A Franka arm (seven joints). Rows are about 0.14 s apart.
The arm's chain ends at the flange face. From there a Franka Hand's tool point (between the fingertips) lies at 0.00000 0.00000 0.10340 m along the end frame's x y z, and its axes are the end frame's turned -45 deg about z.
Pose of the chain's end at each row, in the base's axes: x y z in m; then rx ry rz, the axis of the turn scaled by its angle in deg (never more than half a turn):
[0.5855 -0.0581 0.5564 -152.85 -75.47 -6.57]
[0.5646 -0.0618 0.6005 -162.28 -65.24 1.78]
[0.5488 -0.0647 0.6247 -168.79 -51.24 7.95]
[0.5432 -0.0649 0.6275 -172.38 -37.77 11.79]
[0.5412 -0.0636 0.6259 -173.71 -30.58 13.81]
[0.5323 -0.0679 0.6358 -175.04 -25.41 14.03]
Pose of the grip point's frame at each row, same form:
[0.5851 -0.0395 0.4547 -113.75 -129.83 -11.58]
[0.5592 -0.0541 0.4975 -124.92 -122.34 -1.33]
[0.5381 -0.0615 0.5219 -135.09 -110.91 5.28]
[0.5286 -0.0623 0.5252 -142.74 -99.42 8.91]
[0.5244 -0.0609 0.5239 -146.27 -93.13 10.75]
[0.5155 -0.0657 0.5338 -149.34 -88.88 11.24]

